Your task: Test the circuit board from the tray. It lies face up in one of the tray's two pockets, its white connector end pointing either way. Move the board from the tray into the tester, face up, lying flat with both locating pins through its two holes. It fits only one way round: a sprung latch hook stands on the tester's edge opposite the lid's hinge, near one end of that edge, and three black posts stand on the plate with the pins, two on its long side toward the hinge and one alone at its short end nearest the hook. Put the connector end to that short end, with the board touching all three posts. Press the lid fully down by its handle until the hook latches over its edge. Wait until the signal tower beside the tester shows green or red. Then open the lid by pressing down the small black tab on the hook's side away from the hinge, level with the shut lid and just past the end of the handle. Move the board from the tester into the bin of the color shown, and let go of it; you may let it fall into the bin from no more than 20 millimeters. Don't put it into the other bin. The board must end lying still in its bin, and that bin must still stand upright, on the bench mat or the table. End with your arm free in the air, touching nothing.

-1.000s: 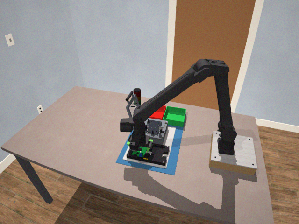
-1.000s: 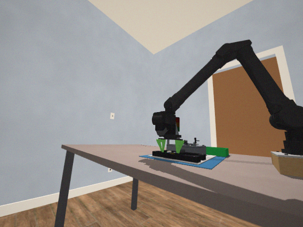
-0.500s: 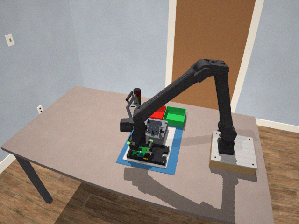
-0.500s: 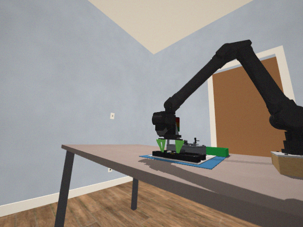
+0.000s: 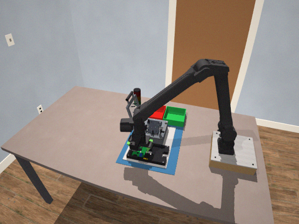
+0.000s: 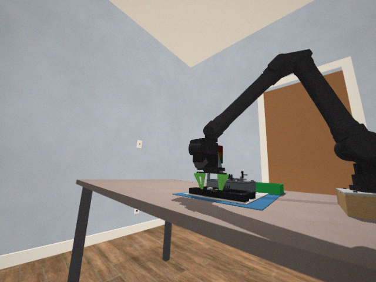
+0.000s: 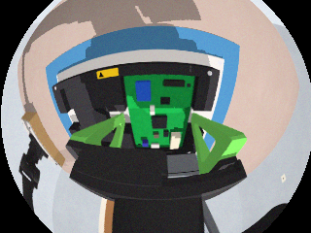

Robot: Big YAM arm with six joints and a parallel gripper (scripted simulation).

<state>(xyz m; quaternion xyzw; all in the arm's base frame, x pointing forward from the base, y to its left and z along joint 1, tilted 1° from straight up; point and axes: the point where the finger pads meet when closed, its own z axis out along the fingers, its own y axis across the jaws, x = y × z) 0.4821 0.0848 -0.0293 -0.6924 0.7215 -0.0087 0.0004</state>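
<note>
Now: hand right at the green circuit board. Round my hand: red bin (370 mm to the right, 10 mm below, 10 mm behind); tester plate (160 mm to the right, 50 mm above, 40 mm behind); tester lid (170 mm to the right, 160 mm above, 80 mm ahead).
</note>
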